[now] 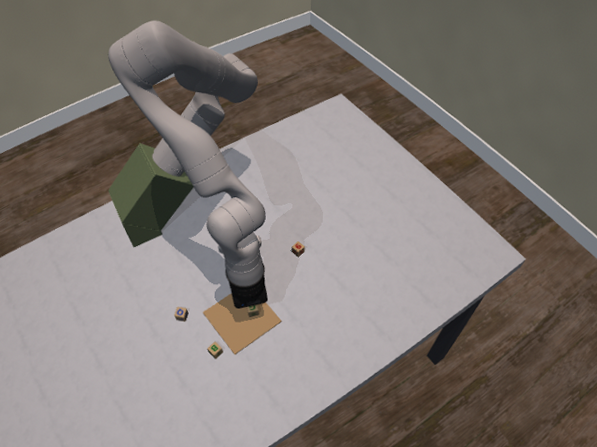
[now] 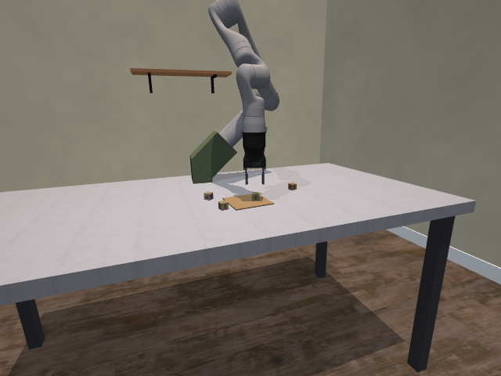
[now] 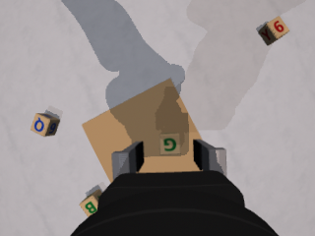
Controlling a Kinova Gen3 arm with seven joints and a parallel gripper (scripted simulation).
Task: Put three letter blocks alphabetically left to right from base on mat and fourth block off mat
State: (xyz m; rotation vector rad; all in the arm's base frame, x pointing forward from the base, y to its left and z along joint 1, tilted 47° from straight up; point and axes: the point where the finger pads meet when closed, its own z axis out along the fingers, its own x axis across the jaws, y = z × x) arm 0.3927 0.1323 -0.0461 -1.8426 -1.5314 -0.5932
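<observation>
Now: hand 8 cm above the tan mat and 3 cm to the left of it.
</observation>
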